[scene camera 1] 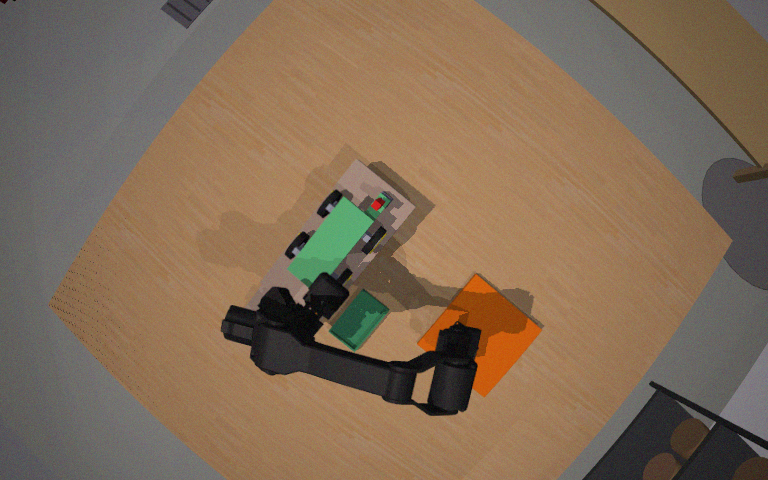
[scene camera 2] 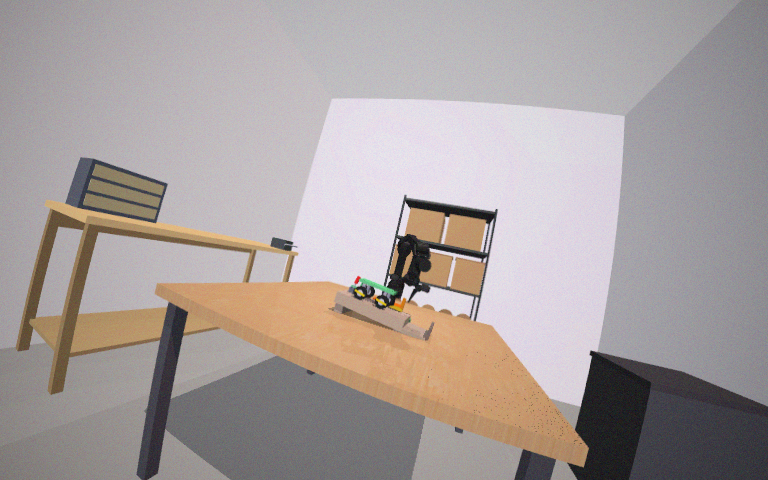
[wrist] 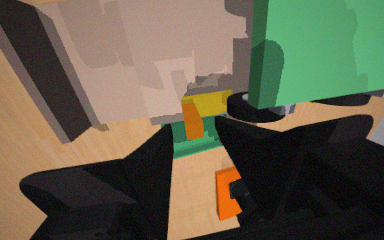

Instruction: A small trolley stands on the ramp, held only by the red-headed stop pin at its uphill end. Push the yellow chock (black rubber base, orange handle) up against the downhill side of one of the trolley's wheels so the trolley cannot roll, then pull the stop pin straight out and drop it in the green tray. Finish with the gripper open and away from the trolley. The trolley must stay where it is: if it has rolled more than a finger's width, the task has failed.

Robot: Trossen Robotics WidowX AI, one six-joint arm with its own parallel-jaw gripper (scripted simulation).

Scene:
The same spot on a green tray: [scene camera 1: 363, 314] is [wrist: 204, 131]. One and the same spot on a beige ramp: [scene camera 1: 359, 184] is [scene camera 2: 348, 294].

